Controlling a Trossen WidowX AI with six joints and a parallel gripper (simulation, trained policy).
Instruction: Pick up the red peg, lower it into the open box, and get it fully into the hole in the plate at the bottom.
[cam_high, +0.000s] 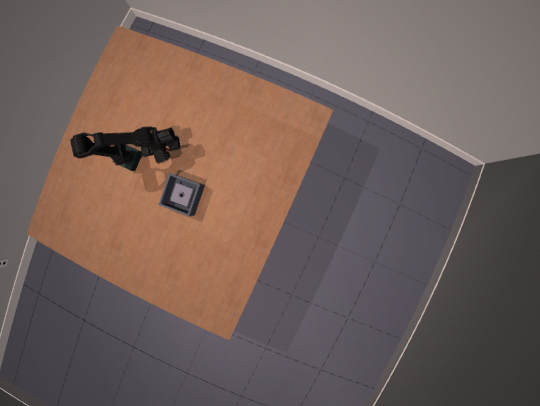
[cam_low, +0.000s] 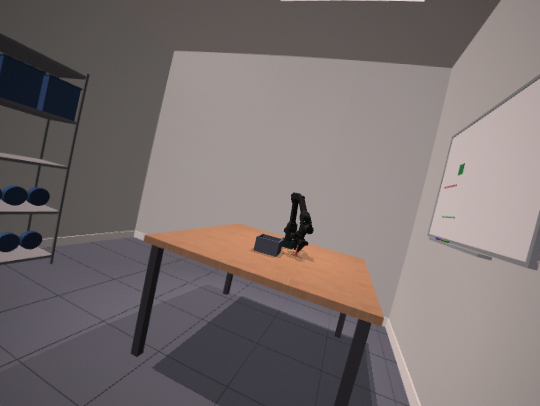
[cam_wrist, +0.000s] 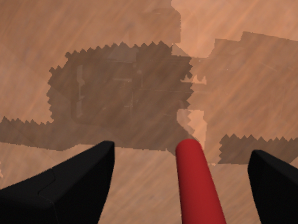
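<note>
The plate lies 20 cm to the right of my gripper tip, 14 cm ahead of it and 2 cm above it. Also, from my gripper tip: grey box: 20 cm to the right, 14 cm ahead; red peg: 2 cm above, 1 cm to the left, 1 cm behind.
</note>
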